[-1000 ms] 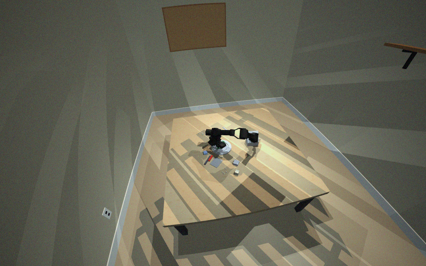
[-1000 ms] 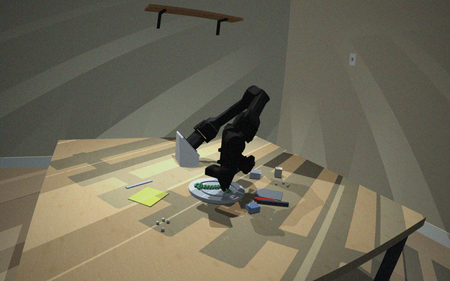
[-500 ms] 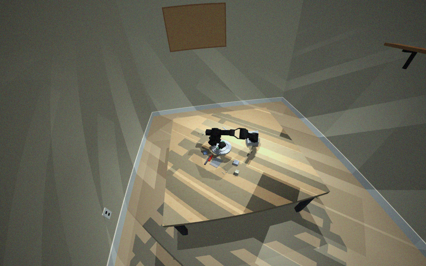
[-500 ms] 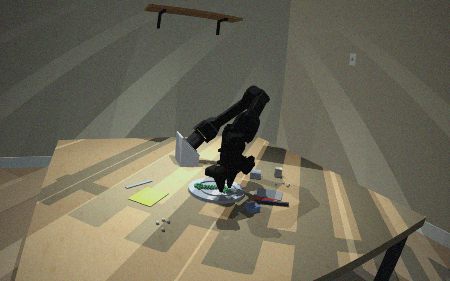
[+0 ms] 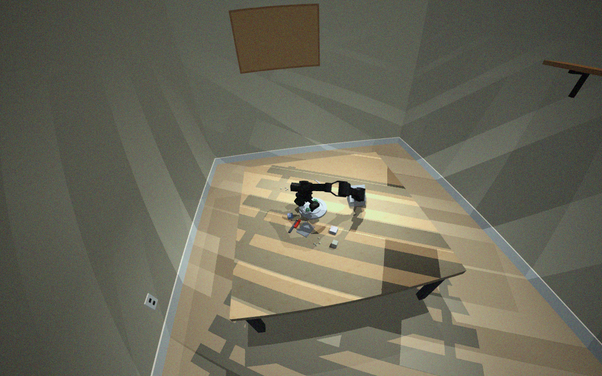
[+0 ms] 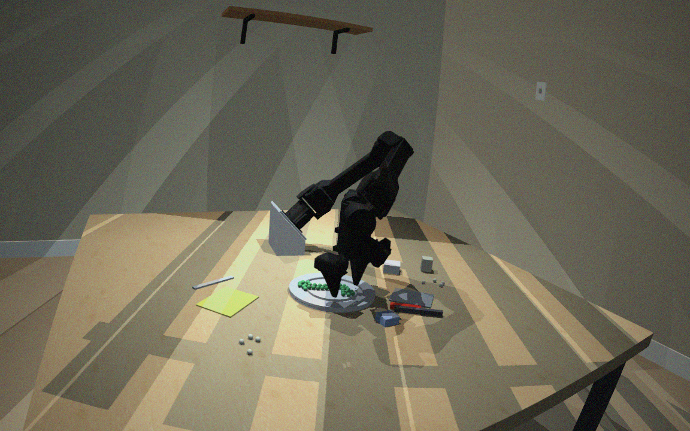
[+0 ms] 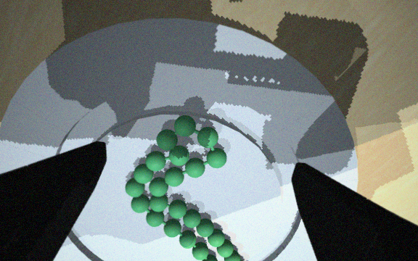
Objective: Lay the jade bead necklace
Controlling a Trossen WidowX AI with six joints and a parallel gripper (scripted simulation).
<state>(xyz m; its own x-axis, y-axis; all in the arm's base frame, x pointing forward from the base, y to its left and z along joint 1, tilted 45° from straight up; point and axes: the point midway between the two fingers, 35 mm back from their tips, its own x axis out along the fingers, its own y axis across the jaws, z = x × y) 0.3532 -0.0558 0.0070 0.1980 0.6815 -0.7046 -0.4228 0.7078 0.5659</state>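
Right now the round grey bead board is 4 cm behind my gripper tip, 1 cm to the right of it and 1 cm below it. Also, from my gripper tip: grey plate 16 cm to the left, 6 cm ahead, 2 cm below; then blue block 13 cm ahead, 2 cm to the left, 1 cm below; then red and black pen 11 cm to the left, 11 cm ahead, 2 cm below.
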